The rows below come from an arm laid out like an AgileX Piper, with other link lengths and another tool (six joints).
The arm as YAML. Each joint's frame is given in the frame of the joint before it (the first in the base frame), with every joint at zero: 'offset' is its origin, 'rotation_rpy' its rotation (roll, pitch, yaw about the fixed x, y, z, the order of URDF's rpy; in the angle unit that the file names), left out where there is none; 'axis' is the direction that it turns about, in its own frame. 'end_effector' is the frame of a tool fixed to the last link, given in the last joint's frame.
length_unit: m
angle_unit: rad
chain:
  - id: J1
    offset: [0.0, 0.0, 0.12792]
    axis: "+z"
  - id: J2
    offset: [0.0, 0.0, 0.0]
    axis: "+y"
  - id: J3
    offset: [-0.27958, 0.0, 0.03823]
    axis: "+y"
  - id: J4
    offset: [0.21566, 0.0, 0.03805]
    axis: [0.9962, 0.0, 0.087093]
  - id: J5
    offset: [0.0, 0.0, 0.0]
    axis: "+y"
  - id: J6
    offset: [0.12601, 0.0, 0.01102]
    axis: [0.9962, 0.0, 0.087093]
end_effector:
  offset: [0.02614, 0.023, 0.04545]
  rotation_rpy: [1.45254, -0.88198, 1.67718]
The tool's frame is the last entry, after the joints.
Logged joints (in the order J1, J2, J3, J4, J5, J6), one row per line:
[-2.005 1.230 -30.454 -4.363 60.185 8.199]
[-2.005 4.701 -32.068 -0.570 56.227 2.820]
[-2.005 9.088 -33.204 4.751 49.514 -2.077]
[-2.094 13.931 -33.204 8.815 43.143 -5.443]
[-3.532 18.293 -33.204 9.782 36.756 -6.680]
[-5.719 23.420 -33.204 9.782 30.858 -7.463]
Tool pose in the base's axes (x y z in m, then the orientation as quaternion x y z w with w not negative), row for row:
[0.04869 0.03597 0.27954 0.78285 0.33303 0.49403 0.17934]
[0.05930 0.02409 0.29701 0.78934 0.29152 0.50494 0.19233]
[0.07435 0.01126 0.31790 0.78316 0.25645 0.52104 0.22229]
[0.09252 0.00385 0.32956 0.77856 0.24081 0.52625 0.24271]
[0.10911 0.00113 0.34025 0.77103 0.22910 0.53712 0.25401]
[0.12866 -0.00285 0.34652 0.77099 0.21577 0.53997 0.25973]
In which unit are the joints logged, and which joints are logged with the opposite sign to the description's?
The joints are logged in degrees. Opposite sign: J4, J6.
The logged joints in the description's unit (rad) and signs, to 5 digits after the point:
[-0.03499 0.02147 -0.53152 0.07615 1.05043 -0.14310]
[-0.03499 0.08205 -0.55969 0.00995 0.98135 -0.04922]
[-0.03499 0.15862 -0.57952 -0.08292 0.86418 0.03625]
[-0.03655 0.24314 -0.57952 -0.15385 0.75299 0.09500]
[-0.06165 0.31927 -0.57952 -0.17073 0.64151 0.11659]
[-0.09982 0.40876 -0.57952 -0.17073 0.53857 0.13025]

